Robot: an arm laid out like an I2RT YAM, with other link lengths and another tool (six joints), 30 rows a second.
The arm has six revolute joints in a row. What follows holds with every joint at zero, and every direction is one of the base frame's. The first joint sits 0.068 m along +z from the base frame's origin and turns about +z. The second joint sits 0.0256 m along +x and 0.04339 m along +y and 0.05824 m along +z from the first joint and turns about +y. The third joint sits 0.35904 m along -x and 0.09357 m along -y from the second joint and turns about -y. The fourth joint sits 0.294 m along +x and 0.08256 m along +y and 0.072 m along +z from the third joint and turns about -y. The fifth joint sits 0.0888 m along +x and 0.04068 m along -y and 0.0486 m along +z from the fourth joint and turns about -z. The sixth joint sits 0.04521 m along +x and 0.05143 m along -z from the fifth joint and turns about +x. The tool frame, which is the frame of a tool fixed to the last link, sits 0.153 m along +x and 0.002 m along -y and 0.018 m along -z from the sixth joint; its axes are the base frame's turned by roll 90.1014, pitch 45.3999 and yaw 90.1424 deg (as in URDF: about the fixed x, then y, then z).
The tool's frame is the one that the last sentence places.
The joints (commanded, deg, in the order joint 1, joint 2, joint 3, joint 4, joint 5, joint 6), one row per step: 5.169 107.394 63.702 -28.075 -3.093 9.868; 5.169 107.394 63.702 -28.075 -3.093 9.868; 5.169 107.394 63.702 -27.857 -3.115 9.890; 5.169 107.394 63.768 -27.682 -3.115 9.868; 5.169 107.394 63.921 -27.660 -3.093 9.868; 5.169 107.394 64.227 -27.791 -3.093 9.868; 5.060 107.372 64.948 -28.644 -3.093 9.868; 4.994 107.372 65.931 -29.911 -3.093 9.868; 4.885 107.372 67.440 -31.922 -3.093 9.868; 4.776 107.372 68.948 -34.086 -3.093 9.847; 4.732 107.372 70.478 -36.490 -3.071 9.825; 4.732 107.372 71.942 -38.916 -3.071 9.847; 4.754 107.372 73.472 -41.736 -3.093 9.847; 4.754 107.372 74.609 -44.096 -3.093 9.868; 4.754 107.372 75.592 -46.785 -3.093 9.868; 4.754 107.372 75.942 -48.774 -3.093 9.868; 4.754 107.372 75.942 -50.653 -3.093 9.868; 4.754 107.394 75.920 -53.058 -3.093 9.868; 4.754 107.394 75.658 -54.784 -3.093 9.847
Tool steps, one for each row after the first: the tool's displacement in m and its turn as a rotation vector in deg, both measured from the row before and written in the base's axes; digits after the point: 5 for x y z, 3 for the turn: 0.00000 0.00000 0.00000 0.000 0.000 0.000; 0.00105 0.00018 0.00027 0.047 -0.213 -0.014; 0.00134 0.00011 0.00060 0.015 -0.242 0.021; 0.00125 0.00004 0.00092 -0.005 -0.176 -0.007; 0.00164 0.00015 0.00163 0.016 -0.174 0.000; 0.00132 -0.00078 0.00333 -0.010 0.110 -0.109; 0.00112 -0.00045 0.00422 -0.025 0.283 -0.066; 0.00125 -0.00080 0.00649 -0.043 0.500 -0.109; 0.00030 -0.00089 0.00642 -0.062 0.652 -0.089; -0.00096 -0.00053 0.00641 -0.100 0.868 -0.029; -0.00177 -0.00014 0.00615 -0.073 0.960 -0.021; -0.00348 -0.00003 0.00634 -0.085 1.287 0.028; -0.00402 -0.00033 0.00464 -0.096 1.220 -0.020; -0.00680 -0.00057 0.00372 -0.141 1.700 0.000; -0.00758 -0.00063 0.00084 -0.136 1.633 0.000; -0.00936 -0.00078 -0.00077 -0.156 1.873 0.000; -0.01217 -0.00101 -0.00080 -0.203 2.441 0.000; -0.01036 -0.00087 -0.00137 -0.166 1.980 0.021
